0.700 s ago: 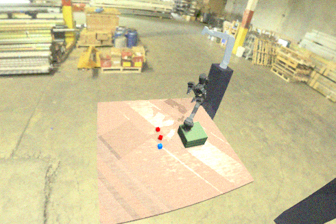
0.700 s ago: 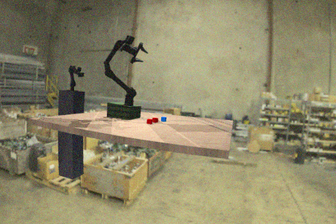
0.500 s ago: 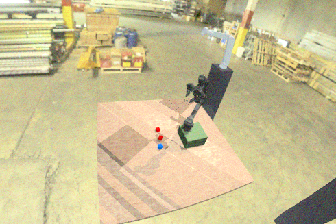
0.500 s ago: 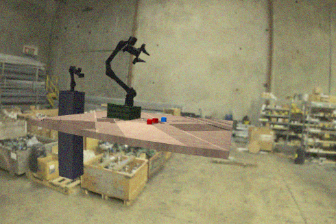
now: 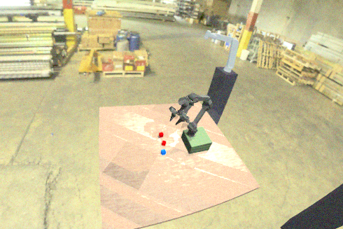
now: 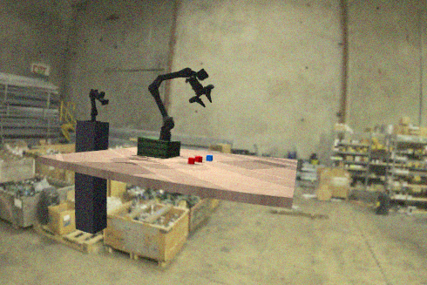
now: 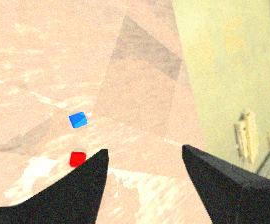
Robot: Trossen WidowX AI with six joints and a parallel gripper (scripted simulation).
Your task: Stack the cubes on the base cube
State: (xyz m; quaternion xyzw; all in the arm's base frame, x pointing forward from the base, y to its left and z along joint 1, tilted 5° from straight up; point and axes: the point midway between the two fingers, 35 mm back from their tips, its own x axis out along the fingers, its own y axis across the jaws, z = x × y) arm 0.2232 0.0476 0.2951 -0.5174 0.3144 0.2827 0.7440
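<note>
The blue base cube is 30 mm ahead of my gripper tip, 10 mm to the left of it and 340 mm below it.
</note>
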